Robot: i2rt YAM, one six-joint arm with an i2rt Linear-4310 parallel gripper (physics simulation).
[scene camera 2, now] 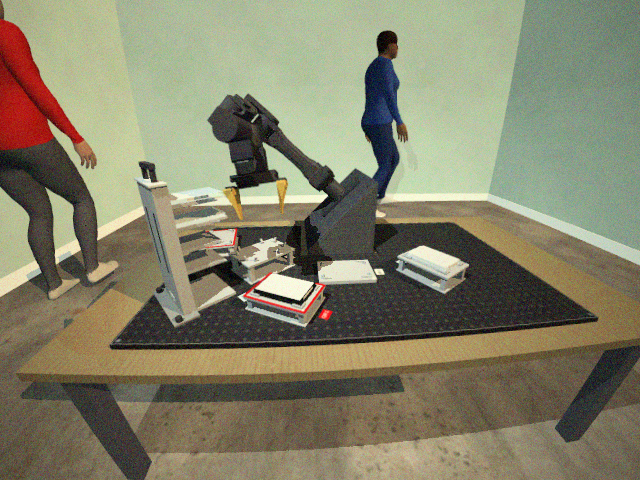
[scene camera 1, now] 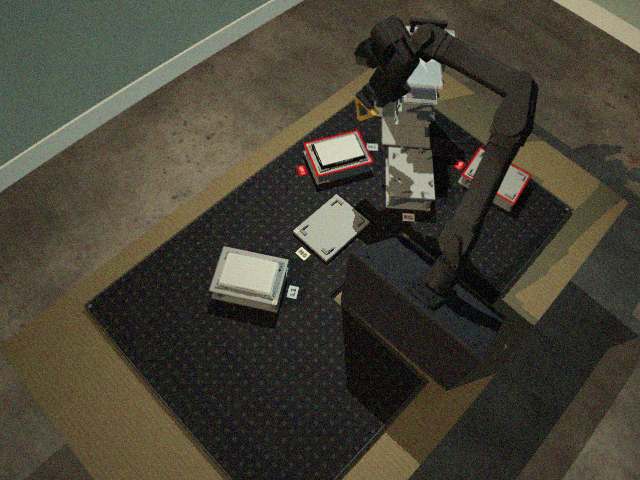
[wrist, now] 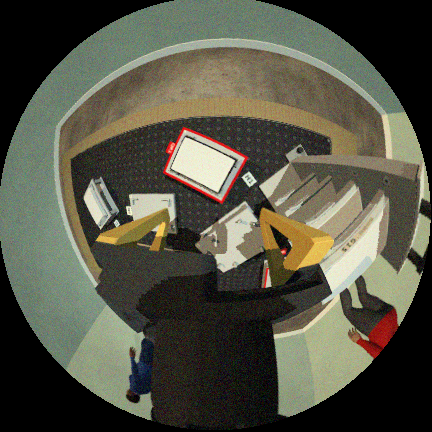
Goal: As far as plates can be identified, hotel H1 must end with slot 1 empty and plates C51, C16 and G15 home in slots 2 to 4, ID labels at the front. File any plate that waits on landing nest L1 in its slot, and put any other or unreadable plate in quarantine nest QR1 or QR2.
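Pixels of known places: gripper, between the fingertips: (scene camera 2: 261,217) (scene camera 1: 371,110) (wrist: 214,212); arm's base, origin of its link: (scene camera 2: 341,197) (scene camera 1: 431,290).
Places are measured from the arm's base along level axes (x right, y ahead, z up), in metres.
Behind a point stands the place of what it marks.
Note:
My gripper (scene camera 1: 367,111) @(x 0.239, y 0.405, z 0.055 m) (scene camera 2: 261,215) @(x 0.239, y 0.405, z 0.055 m) (wrist: 214,212) @(x 0.239, y 0.405, z 0.055 m) is open and empty, high over the mat beside hotel H1 (scene camera 2: 168,248) @(x 0.425, y 0.495, z 0.021 m) (wrist: 400,220). Plate G15 (wrist: 360,245) @(x 0.385, y 0.404, z 0.111 m) lies in the hotel's topmost visible level, its label readable in the wrist view. Lower levels are partly shaded and I cannot read labels there. A pale lidded plate (scene camera 1: 248,273) @(x -0.234, y 0.339, z -0.093 m) (scene camera 2: 431,258) @(x -0.217, y 0.358, z -0.093 m) (wrist: 94,202) @(x -0.204, y 0.356, z -0.093 m) sits on landing nest L1 (scene camera 1: 242,301) @(x -0.279, y 0.317, z -0.152 m) (scene camera 2: 442,283) @(x -0.222, y 0.429, z -0.132 m); its ID is not readable. A white-topped plate with a black rim (scene camera 1: 338,149) @(x 0.190, y 0.455, z -0.103 m) (scene camera 2: 284,287) @(x 0.191, y 0.463, z -0.103 m) (wrist: 202,164) @(x 0.195, y 0.452, z -0.103 m) sits on a red-edged quarantine nest (scene camera 1: 366,162) @(x 0.224, y 0.379, z -0.119 m) (scene camera 2: 310,310) @(x 0.131, y 0.490, z -0.152 m) (wrist: 227,196).
A raised stand (scene camera 1: 409,178) @(x 0.256, y 0.256, z -0.097 m) (scene camera 2: 263,258) @(x 0.262, y 0.319, z -0.097 m) (wrist: 232,240) @(x 0.270, y 0.279, z -0.097 m) is between hotel and arm base. A low flat white nest (scene camera 1: 330,227) @(x 0.018, y 0.313, z -0.145 m) (scene camera 2: 346,271) @(x 0.021, y 0.324, z -0.145 m) (wrist: 152,206) @(x 0.034, y 0.335, z -0.145 m) lies left of it in scene view 1. Another red-edged nest (scene camera 1: 514,183) @(x 0.474, y 0.052, z -0.117 m) (scene camera 2: 222,237) @(x 0.449, y 0.101, z -0.117 m) is partly hidden behind the arm or hotel. Two people stand beyond the table.

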